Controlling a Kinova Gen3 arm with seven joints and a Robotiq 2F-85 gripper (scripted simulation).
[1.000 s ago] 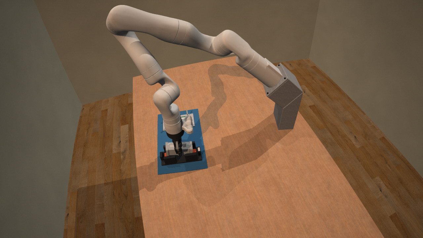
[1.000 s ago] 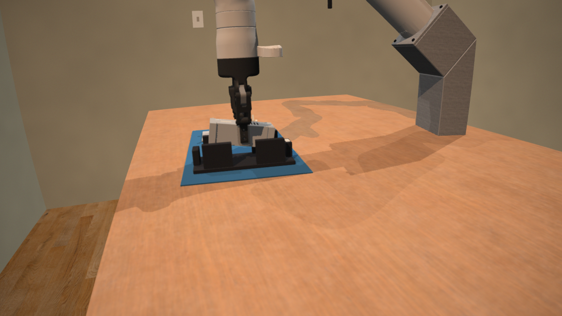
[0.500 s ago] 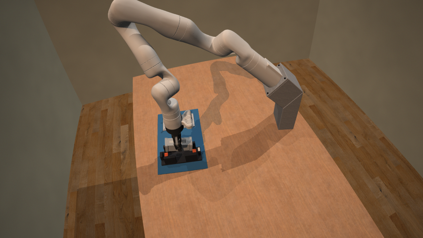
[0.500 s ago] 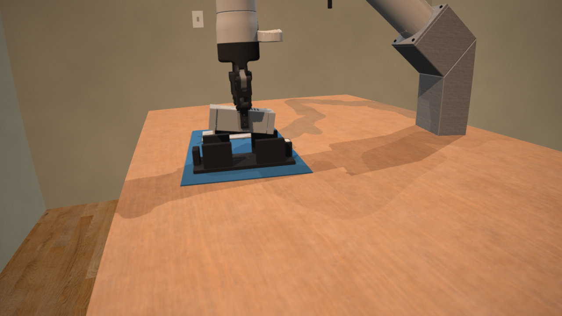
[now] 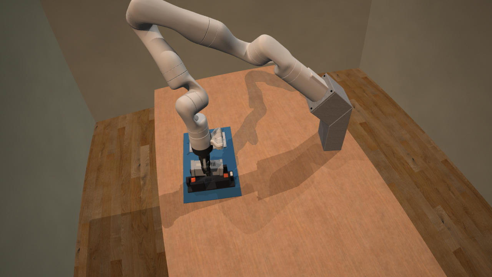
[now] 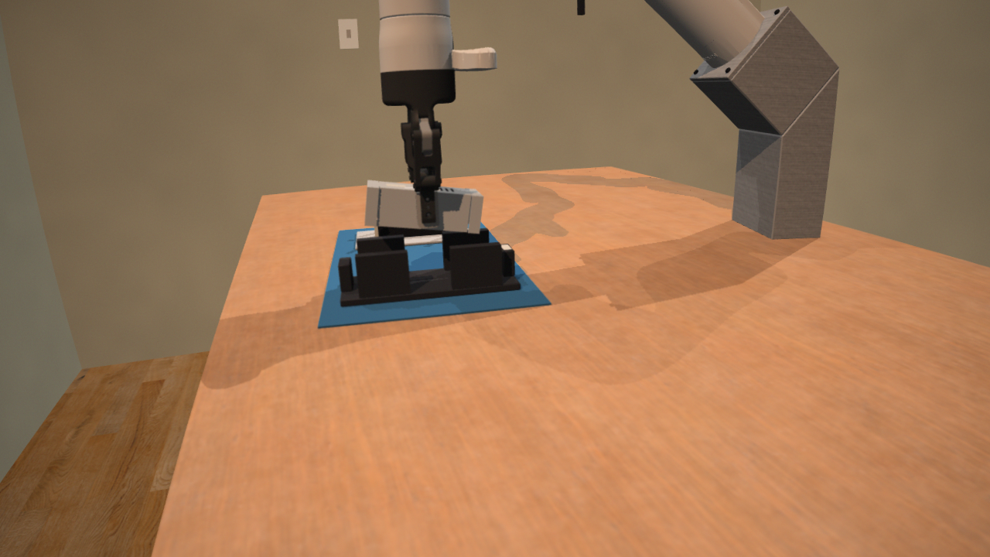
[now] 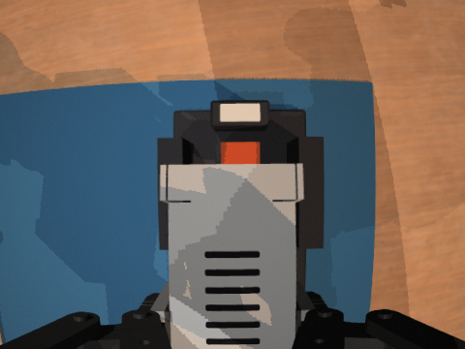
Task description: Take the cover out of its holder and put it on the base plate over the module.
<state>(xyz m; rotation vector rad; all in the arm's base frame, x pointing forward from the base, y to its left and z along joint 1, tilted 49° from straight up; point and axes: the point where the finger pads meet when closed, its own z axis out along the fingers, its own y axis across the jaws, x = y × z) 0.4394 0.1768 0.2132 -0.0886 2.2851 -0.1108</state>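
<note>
The light grey cover lies right at my hand.
</note>
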